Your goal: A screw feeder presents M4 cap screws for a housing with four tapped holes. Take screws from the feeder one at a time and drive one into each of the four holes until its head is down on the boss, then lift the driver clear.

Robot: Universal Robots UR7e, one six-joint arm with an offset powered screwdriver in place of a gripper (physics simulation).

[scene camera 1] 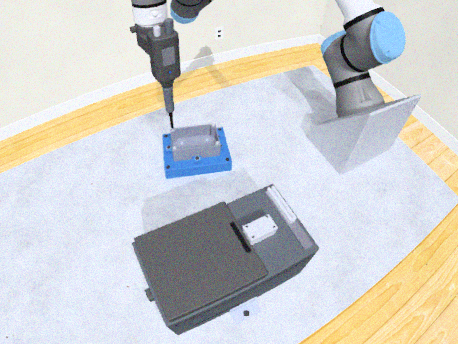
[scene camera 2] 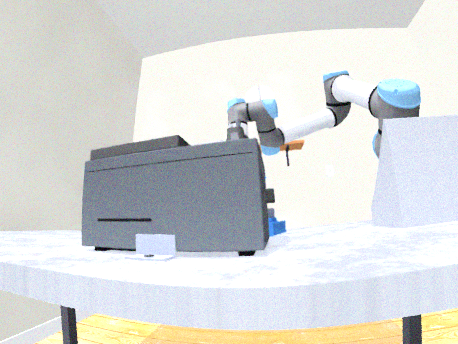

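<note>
My screwdriver (scene camera 1: pixel 172 127) points straight down, its thin dark bit ending at the back left corner of the grey housing in scene camera 1. Whether a screw is on the bit, and whether the tip touches the boss, is too small to tell. The open-topped housing (scene camera 1: pixel 196 151) sits on a blue fixture (scene camera 1: pixel 197 169) (scene camera 2: pixel 278 228). Screw heads at its corner bosses cannot be made out clearly. The dark grey screw feeder (scene camera 1: pixel 200 260) (scene camera 2: pixel 172 200) stands in front, with a white block (scene camera 1: pixel 260 226) with small dark spots on top. In scene camera 2 the feeder hides the bit and most of the housing.
A pale angled panel (scene camera 1: pixel 370 135) (scene camera 2: pixel 420 175) stands in front of the arm's base at the right. A small light bracket (scene camera 2: pixel 155 244) stands before the feeder. A small dark spot (scene camera 1: pixel 246 313) shows beside the feeder. An orange piece (scene camera 2: pixel 295 145) shows behind the arm.
</note>
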